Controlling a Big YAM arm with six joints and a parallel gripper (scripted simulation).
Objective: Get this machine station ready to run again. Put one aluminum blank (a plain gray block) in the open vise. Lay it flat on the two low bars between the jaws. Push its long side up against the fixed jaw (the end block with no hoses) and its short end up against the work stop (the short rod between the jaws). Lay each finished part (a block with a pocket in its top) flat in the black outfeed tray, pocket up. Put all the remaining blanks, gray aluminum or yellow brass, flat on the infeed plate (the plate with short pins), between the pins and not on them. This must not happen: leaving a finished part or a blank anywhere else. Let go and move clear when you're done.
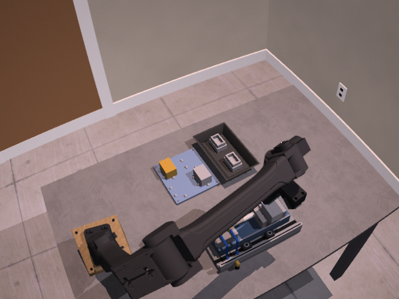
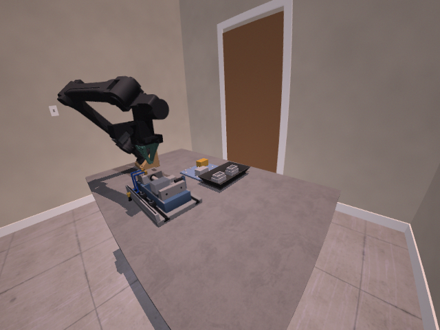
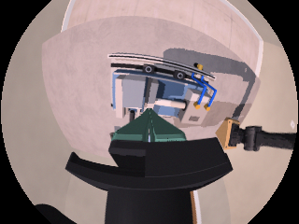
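The gray rail lies 3 cm behind my hand, 6 cm to the right of it and 15 cm below it. From my hand the other things lie so: yellow brass blank: 21 cm behind, 35 cm to the left, 16 cm below; then blue vise: 4 cm behind, 3 cm to the left, 14 cm below.
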